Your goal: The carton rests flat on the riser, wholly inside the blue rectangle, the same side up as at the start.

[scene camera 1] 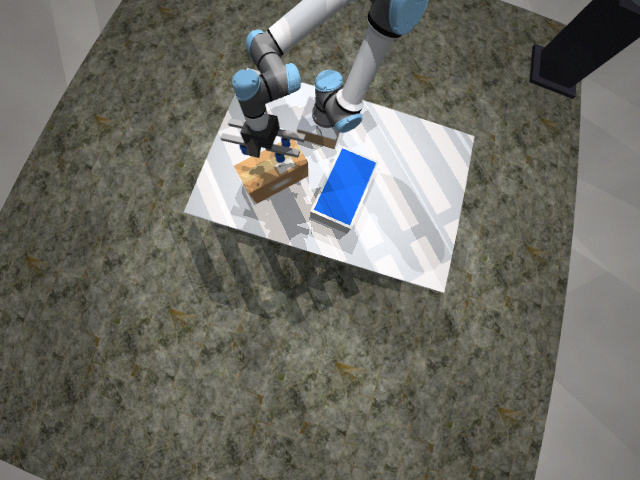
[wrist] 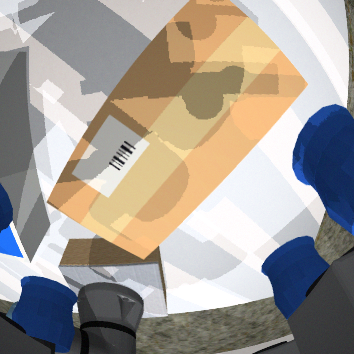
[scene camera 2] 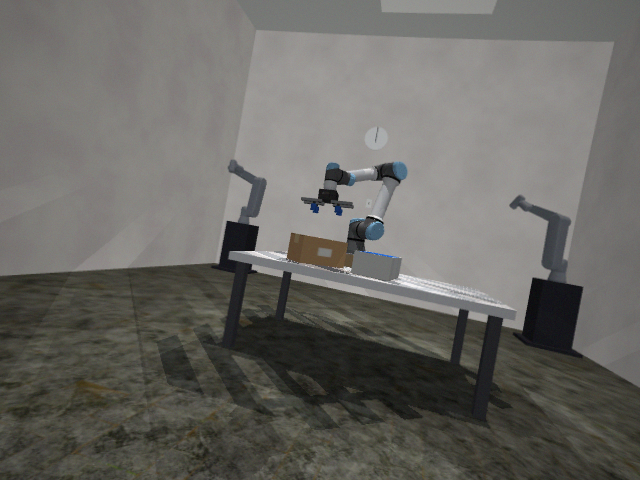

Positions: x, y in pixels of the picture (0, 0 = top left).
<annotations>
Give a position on a riser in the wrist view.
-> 31, 220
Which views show the riser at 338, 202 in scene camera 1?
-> Scene camera 1, the wrist view and scene camera 2: all of them.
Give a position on my suction head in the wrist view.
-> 315, 156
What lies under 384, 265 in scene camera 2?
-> A riser.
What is my suction head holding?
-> Nothing.
</annotations>
